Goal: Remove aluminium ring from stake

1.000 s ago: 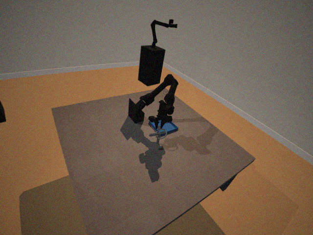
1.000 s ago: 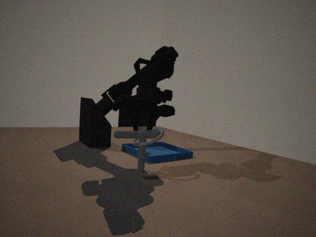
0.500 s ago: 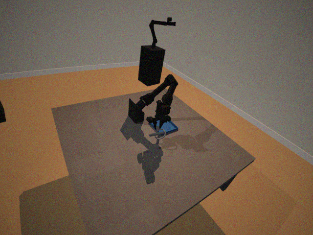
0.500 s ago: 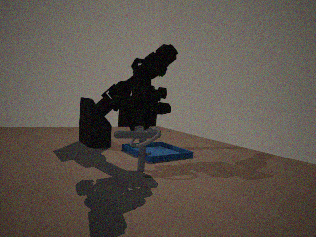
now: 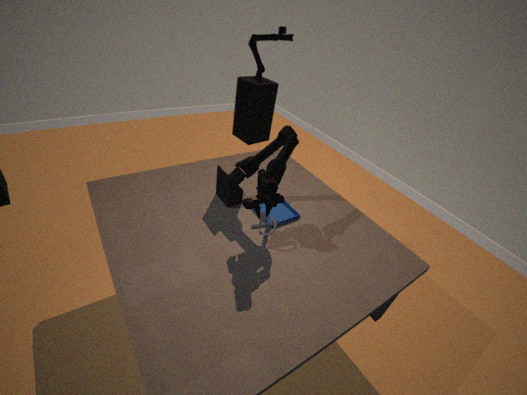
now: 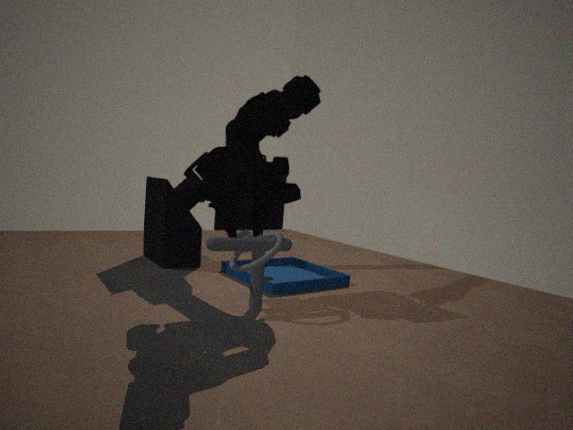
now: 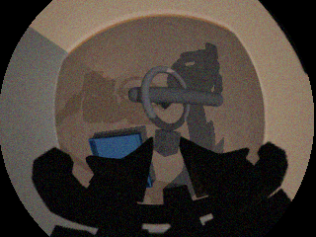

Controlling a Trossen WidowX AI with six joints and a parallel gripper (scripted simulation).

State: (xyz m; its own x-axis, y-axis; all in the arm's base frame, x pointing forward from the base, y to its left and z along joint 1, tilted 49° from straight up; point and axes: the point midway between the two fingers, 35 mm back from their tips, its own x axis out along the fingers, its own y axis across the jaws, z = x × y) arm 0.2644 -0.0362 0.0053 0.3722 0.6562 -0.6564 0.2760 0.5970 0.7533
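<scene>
Right now the aluminium ring is 5 cm ahead of my gripper tip and 2 cm to the right of it. From my gripper tip the other things lie so: blue tray (17 cm to the left, 8 cm below, 8 cm behind).
</scene>
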